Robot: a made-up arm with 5 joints. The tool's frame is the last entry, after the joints.
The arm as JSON. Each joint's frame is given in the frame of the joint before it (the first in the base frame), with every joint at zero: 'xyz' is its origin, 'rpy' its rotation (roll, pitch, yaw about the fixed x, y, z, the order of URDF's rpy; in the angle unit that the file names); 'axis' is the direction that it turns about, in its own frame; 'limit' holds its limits. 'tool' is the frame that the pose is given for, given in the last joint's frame.
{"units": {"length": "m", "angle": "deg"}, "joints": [
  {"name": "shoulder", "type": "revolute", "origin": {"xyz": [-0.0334, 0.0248, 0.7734], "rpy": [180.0, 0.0, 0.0]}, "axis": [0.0, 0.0, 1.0], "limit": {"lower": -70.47, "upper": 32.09}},
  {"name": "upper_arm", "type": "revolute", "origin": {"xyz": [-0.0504, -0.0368, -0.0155], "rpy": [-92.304, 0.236, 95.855]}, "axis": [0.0, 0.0, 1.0], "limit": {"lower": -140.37, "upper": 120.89}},
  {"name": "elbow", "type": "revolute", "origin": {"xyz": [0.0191, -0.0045, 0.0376], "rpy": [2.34, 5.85, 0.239]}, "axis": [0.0, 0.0, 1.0], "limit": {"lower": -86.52, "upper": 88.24}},
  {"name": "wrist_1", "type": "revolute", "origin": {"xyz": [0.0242, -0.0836, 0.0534], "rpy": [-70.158, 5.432, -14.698]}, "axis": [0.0, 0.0, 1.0], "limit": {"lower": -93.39, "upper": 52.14}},
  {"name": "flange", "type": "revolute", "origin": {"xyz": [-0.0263, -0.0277, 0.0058], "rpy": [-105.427, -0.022, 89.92]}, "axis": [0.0, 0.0, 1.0], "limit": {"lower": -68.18, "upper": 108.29}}
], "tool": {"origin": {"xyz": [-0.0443, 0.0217, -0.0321], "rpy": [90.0, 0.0, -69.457]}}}
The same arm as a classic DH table. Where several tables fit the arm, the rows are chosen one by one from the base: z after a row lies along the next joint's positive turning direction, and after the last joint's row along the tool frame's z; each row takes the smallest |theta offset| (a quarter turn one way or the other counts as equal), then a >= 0, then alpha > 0; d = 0 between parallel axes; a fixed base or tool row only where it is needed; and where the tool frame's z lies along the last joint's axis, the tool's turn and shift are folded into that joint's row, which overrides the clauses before.
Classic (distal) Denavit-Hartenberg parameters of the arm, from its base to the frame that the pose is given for. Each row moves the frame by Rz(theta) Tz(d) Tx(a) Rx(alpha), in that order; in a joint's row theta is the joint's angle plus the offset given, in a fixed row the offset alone. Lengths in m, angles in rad.
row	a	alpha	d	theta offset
base (fixed)	-0.0416	3.1416	0	-0.6387
shoulder	-0.0315	-1.611	-0.7867	1.0345
upper_arm	0.0029	0.1099	-0.0843	1.1978
elbow	0.0471	-1.2261	0.2566	-1.4822
wrist_1	0.0277	1.84	-0.0647	-1.4716
flange	0.0359	-1.5708	-0.0049	-1.2126
tool (fixed)	0	0	0.0339	-3.1416
Joint limits (rad, base to tool): -1.2299..0.5601 -2.4499..2.1099 -1.5101..1.5401 -1.63..0.91 -1.19..1.89

